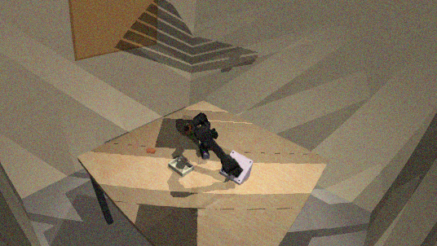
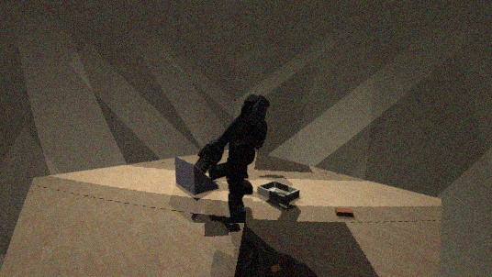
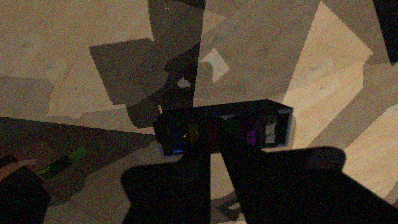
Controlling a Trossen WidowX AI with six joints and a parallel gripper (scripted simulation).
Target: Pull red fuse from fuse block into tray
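My gripper tip is 1 cm above the red fuse. Round my gripper tip: grey tray: 2 cm behind, 22 cm to the left, 3 cm below.
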